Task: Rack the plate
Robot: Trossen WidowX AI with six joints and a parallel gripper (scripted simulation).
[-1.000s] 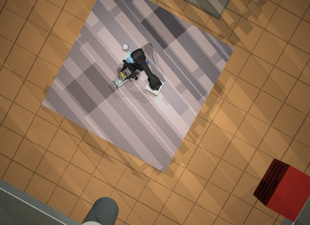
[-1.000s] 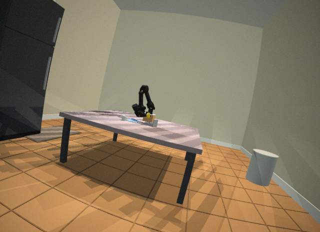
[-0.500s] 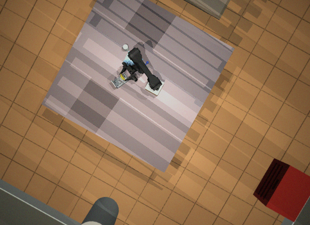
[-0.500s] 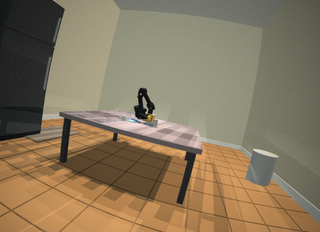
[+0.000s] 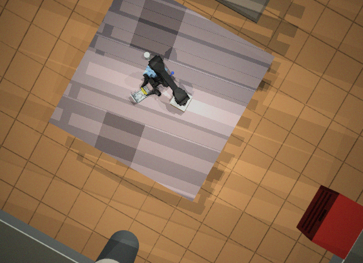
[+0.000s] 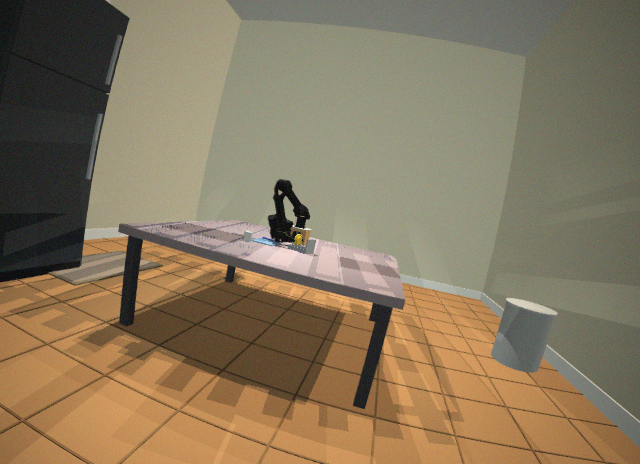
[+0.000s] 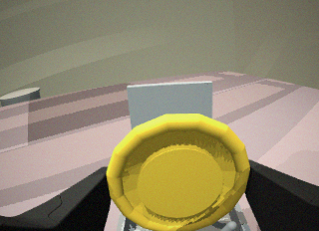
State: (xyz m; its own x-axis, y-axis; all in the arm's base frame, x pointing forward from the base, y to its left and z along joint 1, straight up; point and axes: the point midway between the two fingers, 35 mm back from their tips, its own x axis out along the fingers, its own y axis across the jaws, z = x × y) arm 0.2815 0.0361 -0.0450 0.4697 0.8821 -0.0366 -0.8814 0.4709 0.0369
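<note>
The yellow plate lies 1 cm to the right of my gripper tip. From my gripper tip the other things lie so: grey dish rack (1 cm ahead, 2 cm to the left, 3 cm below).
</note>
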